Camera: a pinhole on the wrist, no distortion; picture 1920 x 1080 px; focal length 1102.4 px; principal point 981.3 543.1 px. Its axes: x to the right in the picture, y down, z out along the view. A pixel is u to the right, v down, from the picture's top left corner.
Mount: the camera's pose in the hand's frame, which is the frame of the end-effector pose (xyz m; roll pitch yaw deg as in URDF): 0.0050 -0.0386 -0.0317 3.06 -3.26 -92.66
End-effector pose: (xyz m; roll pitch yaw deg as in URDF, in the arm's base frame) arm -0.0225 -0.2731 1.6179 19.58 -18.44 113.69
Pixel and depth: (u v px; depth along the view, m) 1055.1 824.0 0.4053
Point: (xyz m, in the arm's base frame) 0.1443 -0.2287 1.9696
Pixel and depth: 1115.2 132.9 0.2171
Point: 0.1284 -0.3515 1.7373
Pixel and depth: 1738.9 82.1 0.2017
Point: 0.2200 -0.3035 1.6908
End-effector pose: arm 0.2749 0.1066 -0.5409 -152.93 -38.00 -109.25
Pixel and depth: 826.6 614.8 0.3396
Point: 0.3216 -0.1054 -0.7578
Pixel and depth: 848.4 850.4 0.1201
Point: 0.3057 0.0221 -0.5764
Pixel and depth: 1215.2 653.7 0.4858
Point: 0.4904 -0.2226 -0.8084
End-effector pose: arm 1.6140 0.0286 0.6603 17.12 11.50 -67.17
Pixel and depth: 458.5 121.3 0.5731
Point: 1.6746 0.1754 1.2658
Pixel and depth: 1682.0 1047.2 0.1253
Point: 1.5117 -0.0835 0.7117
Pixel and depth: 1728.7 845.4 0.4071
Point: 1.3012 -0.2543 0.9295
